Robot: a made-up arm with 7 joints. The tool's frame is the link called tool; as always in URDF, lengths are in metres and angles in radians. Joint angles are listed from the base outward. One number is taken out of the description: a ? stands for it. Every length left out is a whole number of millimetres.
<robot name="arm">
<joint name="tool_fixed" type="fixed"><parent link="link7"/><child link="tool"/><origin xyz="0 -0.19 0.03"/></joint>
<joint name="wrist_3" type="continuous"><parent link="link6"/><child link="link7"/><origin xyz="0.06 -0.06 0"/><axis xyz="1 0 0"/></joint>
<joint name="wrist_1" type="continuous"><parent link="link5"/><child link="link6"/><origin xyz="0 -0.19 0.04"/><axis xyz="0 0 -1"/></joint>
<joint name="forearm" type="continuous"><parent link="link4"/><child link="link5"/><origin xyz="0.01 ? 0"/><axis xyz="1 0 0"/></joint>
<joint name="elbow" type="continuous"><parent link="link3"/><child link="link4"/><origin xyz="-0.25 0 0.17"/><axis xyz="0 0 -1"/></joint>
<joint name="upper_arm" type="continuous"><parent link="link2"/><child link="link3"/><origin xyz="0.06 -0.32 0"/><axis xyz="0 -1 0"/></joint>
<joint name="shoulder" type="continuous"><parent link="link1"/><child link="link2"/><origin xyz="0 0.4 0.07"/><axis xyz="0 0 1"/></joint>
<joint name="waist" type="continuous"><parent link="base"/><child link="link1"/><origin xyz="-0.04 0 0.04"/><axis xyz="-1 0 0"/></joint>
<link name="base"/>
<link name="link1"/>
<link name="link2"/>
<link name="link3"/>
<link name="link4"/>
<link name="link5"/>
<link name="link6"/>
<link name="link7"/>
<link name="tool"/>
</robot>
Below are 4 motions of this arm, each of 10 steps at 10 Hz.
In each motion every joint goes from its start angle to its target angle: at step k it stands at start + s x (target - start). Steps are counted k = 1, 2, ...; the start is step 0. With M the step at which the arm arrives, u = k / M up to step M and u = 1 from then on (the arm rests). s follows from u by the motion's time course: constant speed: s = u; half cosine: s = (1 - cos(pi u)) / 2; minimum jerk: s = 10 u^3 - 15 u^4 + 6 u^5.
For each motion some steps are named. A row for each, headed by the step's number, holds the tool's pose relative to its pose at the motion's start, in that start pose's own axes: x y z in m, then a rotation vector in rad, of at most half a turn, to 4 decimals.
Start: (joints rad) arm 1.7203 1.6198 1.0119 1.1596 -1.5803 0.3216 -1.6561
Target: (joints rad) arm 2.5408 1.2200 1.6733 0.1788 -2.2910 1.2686 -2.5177
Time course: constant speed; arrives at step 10
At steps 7, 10:
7: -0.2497 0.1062 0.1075 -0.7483 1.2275 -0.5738
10: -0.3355 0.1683 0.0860 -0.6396 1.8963 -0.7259

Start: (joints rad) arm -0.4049 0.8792 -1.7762 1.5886 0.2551 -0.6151 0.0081
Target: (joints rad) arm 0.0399 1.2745 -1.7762 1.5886 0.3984 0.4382 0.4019
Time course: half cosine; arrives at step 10
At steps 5, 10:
5: -0.2030 0.2061 0.1291 0.0111 -0.2272 -0.6087
10: -0.3030 0.5097 0.1636 0.0397 -0.6487 -1.0775

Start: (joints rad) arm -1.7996 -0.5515 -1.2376 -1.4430 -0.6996 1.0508 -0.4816
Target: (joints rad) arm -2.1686 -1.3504 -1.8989 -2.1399 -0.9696 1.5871 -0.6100
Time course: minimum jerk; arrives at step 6
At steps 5, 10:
5: -0.2620 0.2427 -0.4747 1.2335 0.4659 -0.4351
10: -0.2746 0.2611 -0.4834 1.2831 0.4928 -0.4525

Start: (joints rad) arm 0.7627 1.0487 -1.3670 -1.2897 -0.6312 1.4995 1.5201
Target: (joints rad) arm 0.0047 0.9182 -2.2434 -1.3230 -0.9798 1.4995 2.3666
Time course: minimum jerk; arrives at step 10
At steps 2, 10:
2: -0.0059 0.0024 -0.0065 0.0679 0.0133 0.0065
10: -0.1489 0.0825 -0.1281 1.1350 0.3936 -0.0018

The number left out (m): -0.11
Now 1 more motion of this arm.
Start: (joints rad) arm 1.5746 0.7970 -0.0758 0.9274 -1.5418 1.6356 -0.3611
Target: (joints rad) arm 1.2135 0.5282 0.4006 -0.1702 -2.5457 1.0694 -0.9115
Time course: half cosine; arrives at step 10
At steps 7, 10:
7: -0.2648 -0.1417 -0.0989 -0.0733 -0.2280 -0.3323
10: -0.3741 -0.1748 -0.0727 -0.2529 -0.2342 -0.5272

